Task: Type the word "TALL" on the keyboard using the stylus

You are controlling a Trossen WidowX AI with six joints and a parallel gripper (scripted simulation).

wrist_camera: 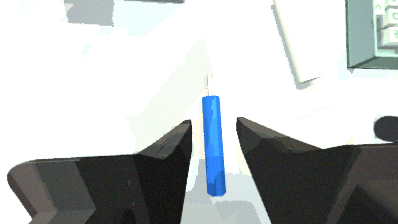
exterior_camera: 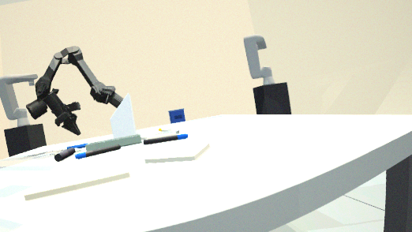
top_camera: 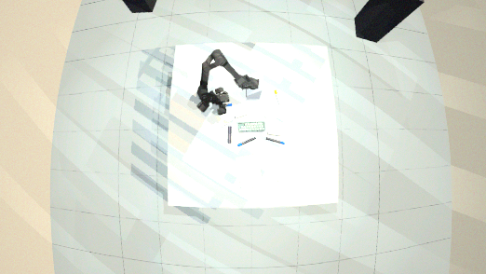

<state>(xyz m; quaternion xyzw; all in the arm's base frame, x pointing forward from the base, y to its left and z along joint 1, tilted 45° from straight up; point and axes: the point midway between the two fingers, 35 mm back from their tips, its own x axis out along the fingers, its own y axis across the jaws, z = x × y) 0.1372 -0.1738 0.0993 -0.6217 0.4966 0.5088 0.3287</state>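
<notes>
Now: the blue stylus 50 mm below my gripper tip and 20 mm to the left of it. The rest, counted from my gripper tip: flat pad (280 mm to the left, 50 mm below, 10 mm behind); then black marker (220 mm ahead, 40 mm to the left, 40 mm below); then yellow-tipped stick (350 mm to the left, 120 mm behind, 50 mm below).
</notes>
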